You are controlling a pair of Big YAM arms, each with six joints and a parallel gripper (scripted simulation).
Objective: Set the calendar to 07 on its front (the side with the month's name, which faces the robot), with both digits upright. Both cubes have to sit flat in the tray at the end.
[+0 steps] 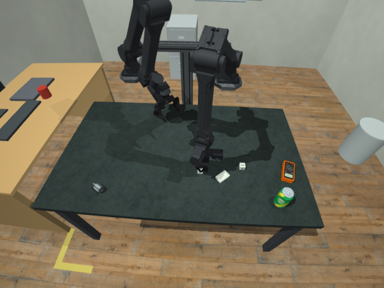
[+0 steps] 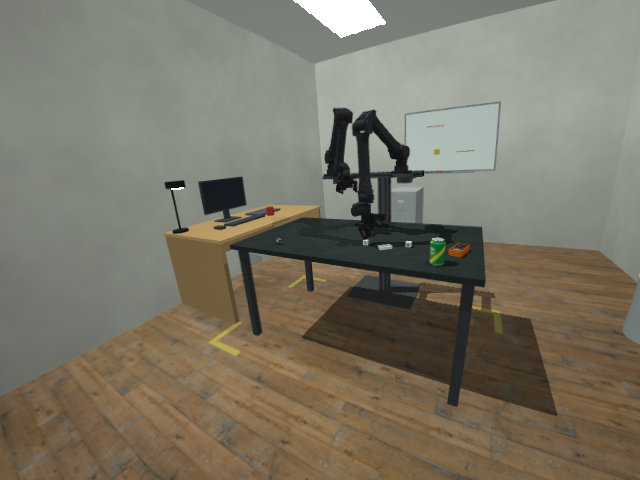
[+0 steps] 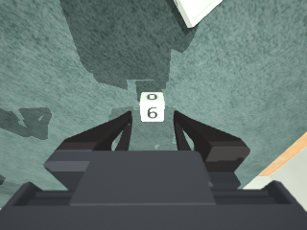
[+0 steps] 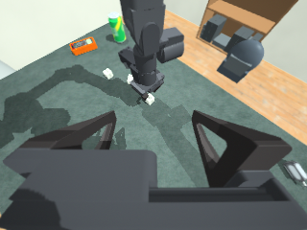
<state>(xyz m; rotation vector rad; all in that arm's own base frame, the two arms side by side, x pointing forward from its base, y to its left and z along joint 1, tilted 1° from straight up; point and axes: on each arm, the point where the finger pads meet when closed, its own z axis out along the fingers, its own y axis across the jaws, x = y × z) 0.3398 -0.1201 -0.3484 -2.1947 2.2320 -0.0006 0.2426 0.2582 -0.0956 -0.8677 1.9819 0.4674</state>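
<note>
Right now my left hand is 3 cm above the white number cube.
</note>
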